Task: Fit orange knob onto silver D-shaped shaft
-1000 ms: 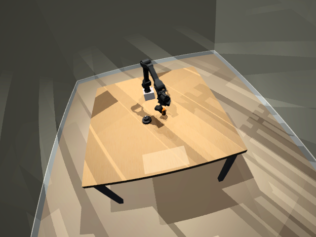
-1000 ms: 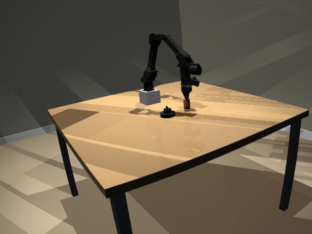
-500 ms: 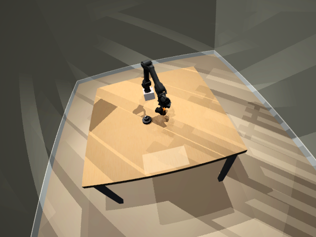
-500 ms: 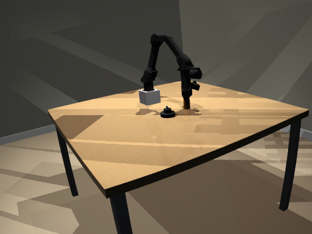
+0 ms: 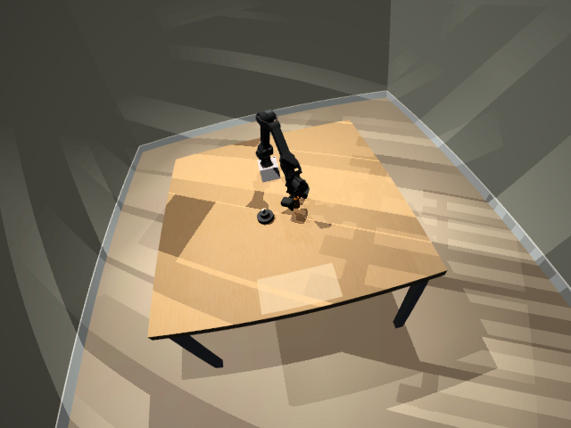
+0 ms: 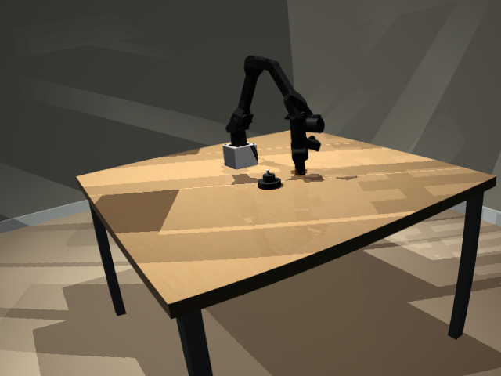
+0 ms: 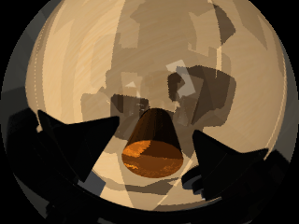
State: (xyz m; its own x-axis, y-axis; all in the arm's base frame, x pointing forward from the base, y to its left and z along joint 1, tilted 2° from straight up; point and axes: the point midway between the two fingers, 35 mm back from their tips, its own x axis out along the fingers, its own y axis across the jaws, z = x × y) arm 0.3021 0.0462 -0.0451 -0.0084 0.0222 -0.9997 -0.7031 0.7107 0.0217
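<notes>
The orange knob is 30 mm above my gripper tip. Also, from my gripper tip: round pedestal (170 mm to the right, 20 mm above).
</notes>
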